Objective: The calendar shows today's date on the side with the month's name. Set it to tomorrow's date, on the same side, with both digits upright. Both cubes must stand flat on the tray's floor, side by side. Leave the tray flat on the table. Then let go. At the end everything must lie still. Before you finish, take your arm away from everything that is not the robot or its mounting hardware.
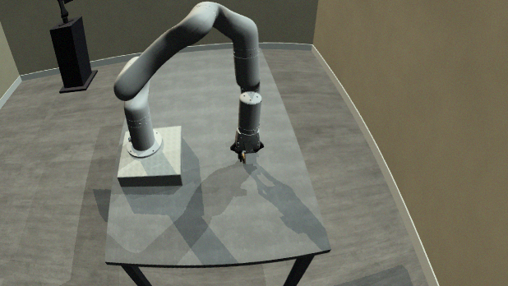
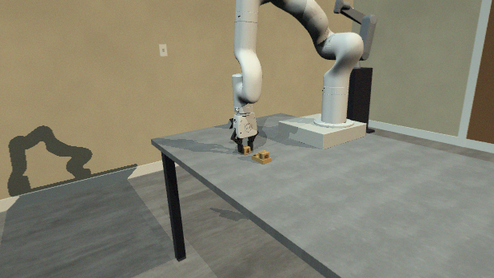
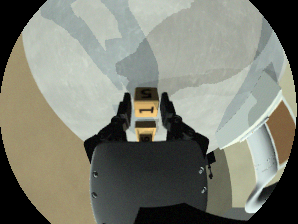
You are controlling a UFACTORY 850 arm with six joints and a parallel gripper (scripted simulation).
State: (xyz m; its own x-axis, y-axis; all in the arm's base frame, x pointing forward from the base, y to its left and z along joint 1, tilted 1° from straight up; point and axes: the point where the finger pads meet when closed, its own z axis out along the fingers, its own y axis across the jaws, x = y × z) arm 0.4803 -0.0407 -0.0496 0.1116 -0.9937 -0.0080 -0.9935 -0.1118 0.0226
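The small wooden calendar tray lies 11 cm to the left of my hand, 2 cm below it and 1 cm behind it.
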